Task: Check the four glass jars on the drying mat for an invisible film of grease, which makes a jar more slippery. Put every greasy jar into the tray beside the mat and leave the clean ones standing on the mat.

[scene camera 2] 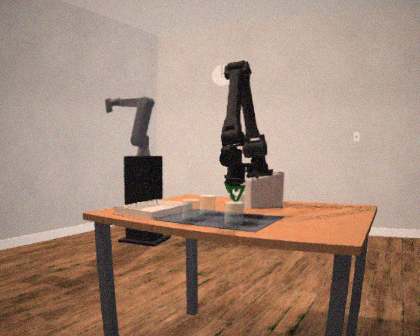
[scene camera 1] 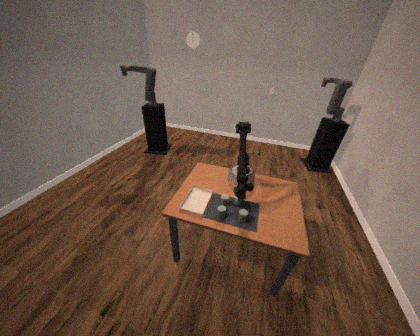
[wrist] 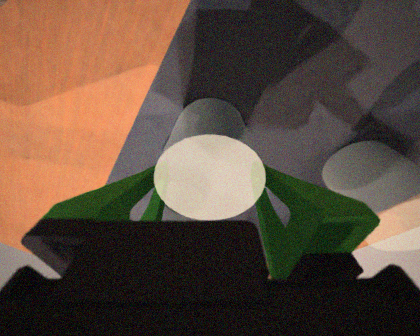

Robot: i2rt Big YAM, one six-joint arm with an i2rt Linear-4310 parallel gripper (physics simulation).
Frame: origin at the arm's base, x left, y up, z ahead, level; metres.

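Seen in the pictures: gripper, between the fingertips: [scene camera 2: 233, 201] [scene camera 1: 237, 199] [wrist: 209, 167].
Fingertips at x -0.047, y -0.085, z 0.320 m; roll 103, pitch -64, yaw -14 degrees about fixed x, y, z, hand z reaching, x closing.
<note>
Pixels of each thing's top centre, then the offset from my fingertips to it. Level surfaces: height alone.
- dark mat, height of its surface: dy -0.058 m
- front right jar, centre of its top: [wrist: 417, 227] [scene camera 2: 234, 202] [scene camera 1: 243, 212] dx +0.039, dy +0.018, dz +0.153 m
- front left jar, centre of its top: [scene camera 2: 191, 199] [scene camera 1: 221, 208] dx -0.129, dy +0.018, dz +0.138 m
- back left jar, centre of its top: [scene camera 2: 207, 195] [scene camera 1: 225, 196] dx -0.110, dy +0.018, dz -0.001 m
- white tray, centre of its top: [scene camera 2: 154, 204] [scene camera 1: 197, 198] dx -0.345, dy -0.031, dz +0.010 m
- wooden table, height of its surface: dy -0.061 m
My gripper [scene camera 1: 240, 200] [scene camera 2: 234, 199] [wrist: 209, 167] has green fingers shut on the back right glass jar, whose pale lid [wrist: 210, 195] and grey-green body show between them. The jar is upright; whether its base touches the mat I cannot tell. The dark mat [scene camera 1: 253, 207] [scene camera 2: 260, 222] [wrist: 150, 125] also carries the front right jar [scene camera 1: 243, 213] [scene camera 2: 234, 214], the front left jar [scene camera 1: 222, 209] and the back left jar [scene camera 1: 225, 198]. In the wrist view another jar [wrist: 367, 167] is at the right. The white tray [scene camera 1: 198, 200] [scene camera 2: 135, 212] lies left of the mat. No grease is visible.
A pale upright box-like object [scene camera 2: 265, 191] stands behind the mat near the arm. The wooden table [scene camera 1: 280, 220] [scene camera 2: 320, 227] extends right of the mat. Two other arms on black pedestals [scene camera 1: 156, 127] [scene camera 1: 327, 142] stand apart behind the table.
</note>
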